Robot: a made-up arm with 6 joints. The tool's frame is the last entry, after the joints. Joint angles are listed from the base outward. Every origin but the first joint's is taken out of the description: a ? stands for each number. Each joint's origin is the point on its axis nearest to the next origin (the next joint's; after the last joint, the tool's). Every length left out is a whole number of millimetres.
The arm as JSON. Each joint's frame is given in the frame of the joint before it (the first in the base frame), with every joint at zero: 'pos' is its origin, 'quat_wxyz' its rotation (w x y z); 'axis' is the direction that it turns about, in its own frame. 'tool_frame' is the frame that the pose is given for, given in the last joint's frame.
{
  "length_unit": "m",
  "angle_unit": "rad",
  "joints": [
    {
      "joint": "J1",
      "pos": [
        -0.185,
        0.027,
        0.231
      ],
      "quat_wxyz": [
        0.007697,
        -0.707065,
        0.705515,
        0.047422
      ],
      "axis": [
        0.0,
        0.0,
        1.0
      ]
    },
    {
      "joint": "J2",
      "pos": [
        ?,
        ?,
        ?
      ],
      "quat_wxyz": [
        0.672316,
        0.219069,
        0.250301,
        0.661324
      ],
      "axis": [
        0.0,
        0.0,
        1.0
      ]
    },
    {
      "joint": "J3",
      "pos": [
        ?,
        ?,
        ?
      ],
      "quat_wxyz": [
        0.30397,
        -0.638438,
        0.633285,
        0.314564
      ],
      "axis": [
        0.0,
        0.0,
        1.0
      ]
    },
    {
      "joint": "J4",
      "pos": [
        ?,
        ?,
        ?
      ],
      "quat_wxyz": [
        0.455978,
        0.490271,
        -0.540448,
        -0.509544
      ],
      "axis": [
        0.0,
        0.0,
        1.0
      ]
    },
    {
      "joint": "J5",
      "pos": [
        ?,
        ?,
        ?
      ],
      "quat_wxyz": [
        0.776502,
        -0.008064,
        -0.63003,
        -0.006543
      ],
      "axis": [
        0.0,
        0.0,
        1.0
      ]
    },
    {
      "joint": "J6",
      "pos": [
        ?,
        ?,
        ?
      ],
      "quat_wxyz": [
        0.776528,
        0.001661,
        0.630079,
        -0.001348
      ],
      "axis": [
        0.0,
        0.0,
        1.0
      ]
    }
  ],
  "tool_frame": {
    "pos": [
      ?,
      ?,
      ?
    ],
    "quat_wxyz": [
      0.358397,
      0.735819,
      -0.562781,
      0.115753
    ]
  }
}
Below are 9 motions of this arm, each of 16 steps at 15 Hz.
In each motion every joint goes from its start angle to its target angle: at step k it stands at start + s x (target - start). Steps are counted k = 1, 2, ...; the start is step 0. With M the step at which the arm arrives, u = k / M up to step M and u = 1 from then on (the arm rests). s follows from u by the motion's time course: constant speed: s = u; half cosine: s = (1 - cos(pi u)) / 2; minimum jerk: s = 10 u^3 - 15 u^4 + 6 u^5.
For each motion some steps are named. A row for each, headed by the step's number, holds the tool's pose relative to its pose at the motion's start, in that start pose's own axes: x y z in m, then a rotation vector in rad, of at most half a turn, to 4 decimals.
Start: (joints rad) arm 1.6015 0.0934 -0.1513 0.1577 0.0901 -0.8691
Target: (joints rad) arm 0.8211 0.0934 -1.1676 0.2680 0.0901 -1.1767
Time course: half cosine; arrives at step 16
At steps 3, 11, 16:
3: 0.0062 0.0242 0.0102 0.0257 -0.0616 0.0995
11: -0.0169 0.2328 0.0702 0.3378 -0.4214 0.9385
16: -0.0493 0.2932 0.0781 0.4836 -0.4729 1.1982

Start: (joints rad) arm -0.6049 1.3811 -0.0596 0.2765 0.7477 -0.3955
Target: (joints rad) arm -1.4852 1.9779 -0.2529 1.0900 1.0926 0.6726
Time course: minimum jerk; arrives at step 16
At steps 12, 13, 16:
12: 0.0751 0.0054 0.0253 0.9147 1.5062 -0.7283
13: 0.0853 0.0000 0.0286 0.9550 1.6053 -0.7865
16: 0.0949 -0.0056 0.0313 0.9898 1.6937 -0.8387

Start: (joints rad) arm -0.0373 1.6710 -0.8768 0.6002 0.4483 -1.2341
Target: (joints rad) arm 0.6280 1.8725 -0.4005 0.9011 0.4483 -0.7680
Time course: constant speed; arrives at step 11
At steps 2, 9, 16:
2: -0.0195 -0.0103 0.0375 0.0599 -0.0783 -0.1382
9: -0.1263 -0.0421 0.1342 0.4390 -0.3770 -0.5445
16: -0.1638 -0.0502 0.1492 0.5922 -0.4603 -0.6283

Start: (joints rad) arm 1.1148 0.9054 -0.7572 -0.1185 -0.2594 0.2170
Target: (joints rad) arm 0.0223 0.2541 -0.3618 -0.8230 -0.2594 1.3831
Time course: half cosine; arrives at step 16
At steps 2, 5, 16:
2: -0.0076 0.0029 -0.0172 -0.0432 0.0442 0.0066
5: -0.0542 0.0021 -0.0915 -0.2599 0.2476 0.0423
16: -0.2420 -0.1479 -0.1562 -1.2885 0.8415 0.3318

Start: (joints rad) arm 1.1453 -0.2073 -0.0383 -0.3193 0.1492 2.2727
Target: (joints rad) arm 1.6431 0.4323 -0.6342 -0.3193 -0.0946 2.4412
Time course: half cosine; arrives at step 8
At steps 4, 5, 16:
4: -0.0117 0.0571 0.0731 0.1046 0.7387 -0.2658
5: -0.0036 0.0762 0.1111 0.1843 1.0302 -0.3387
16: 0.0285 0.0959 0.1783 0.3548 1.5038 -0.4116

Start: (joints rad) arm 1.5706 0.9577 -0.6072 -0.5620 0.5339 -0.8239
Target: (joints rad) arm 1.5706 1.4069 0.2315 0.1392 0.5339 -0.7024
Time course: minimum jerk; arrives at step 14
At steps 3, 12, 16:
3: -0.0029 -0.0055 0.0030 0.0480 0.0412 -0.0592
12: -0.0546 -0.0896 0.0027 0.6937 0.5193 -0.8994
16: -0.0566 -0.0917 0.0017 0.7100 0.5306 -0.9221

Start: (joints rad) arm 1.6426 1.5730 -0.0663 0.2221 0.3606 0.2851
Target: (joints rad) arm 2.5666 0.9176 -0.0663 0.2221 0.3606 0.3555
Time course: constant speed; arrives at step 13
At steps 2, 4, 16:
2: -0.0147 -0.0001 0.0181 0.0620 -0.0638 0.0096
4: -0.0292 -0.0029 0.0360 0.1266 -0.1269 0.0112
16: -0.0871 -0.0450 0.1084 0.4443 -0.3776 -0.0780

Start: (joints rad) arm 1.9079 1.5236 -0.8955 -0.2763 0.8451 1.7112
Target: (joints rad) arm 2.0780 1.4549 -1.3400 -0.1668 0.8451 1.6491
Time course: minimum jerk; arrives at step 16
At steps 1, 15, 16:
1: -0.0001 0.0000 0.0000 -0.0005 0.0005 0.0009
15: -0.0321 -0.0212 0.0206 -0.2635 0.2144 0.4035
16: -0.0322 -0.0213 0.0206 -0.2641 0.2148 0.4044

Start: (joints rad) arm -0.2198 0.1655 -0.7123 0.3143 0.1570 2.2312
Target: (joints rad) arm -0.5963 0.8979 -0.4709 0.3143 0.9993 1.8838
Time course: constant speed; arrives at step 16
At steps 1, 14, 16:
1: 0.0018 -0.0046 0.0053 -0.0319 -0.0213 -0.0338
14: 0.0099 -0.0439 0.0898 -0.5446 -0.2231 -0.5070
16: 0.0085 -0.0450 0.1046 -0.6372 -0.2375 -0.5849

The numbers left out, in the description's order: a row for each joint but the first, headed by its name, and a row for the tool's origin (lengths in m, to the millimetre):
J2: 0.145 -0.044 0.0
J3: -0.015 -0.196 0.0
J4: 0.028 -0.14 0.0
J5: -0.2 0.014 0.0
J6: 0.1 -0.003 0.0
tool: 0.05 0.011 0.0

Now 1 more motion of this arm.
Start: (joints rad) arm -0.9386 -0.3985 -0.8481 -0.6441 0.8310 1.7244
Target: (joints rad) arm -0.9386 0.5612 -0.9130 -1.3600 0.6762 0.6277
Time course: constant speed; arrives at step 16
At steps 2, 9, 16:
2: 0.0264 0.0024 0.0009 -0.0100 -0.0436 0.2111
9: 0.1020 0.0457 -0.0036 0.0742 -0.3415 0.8596
16: 0.1371 0.1146 0.0008 0.2831 -0.8569 1.2484

